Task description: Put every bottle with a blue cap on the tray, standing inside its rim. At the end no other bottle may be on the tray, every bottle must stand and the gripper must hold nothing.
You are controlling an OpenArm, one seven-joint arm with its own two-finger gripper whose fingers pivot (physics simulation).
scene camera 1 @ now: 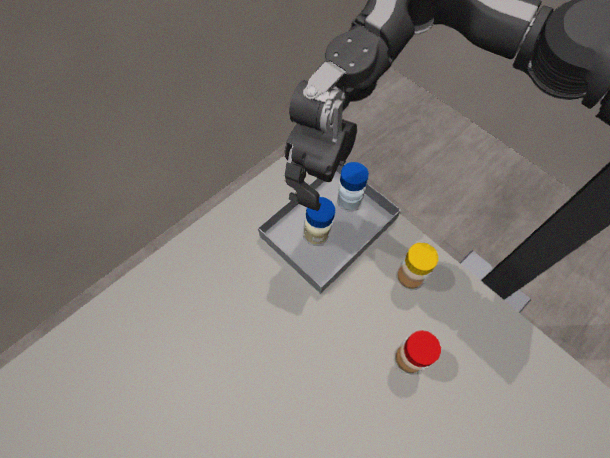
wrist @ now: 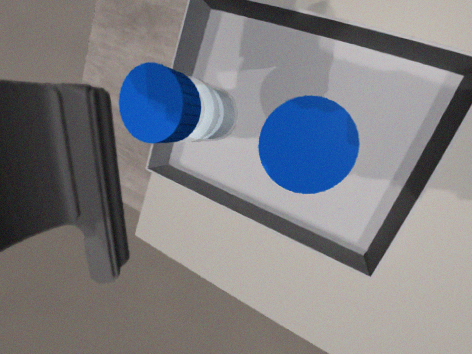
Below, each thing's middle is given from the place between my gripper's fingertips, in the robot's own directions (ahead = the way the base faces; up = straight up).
Labels:
The grey tray (scene camera 1: 352, 233) is 3 cm behind my hand, 1 cm to the left of it and 17 cm below it. Also, from my hand: blue-capped bottle (scene camera 1: 354, 175) (11 cm behind, 1 cm to the right, 14 cm below); yellow-capped bottle (scene camera 1: 421, 259) (8 cm behind, 20 cm to the left, 14 cm below); red-capped bottle (scene camera 1: 422, 348) (5 cm ahead, 31 cm to the left, 14 cm below).

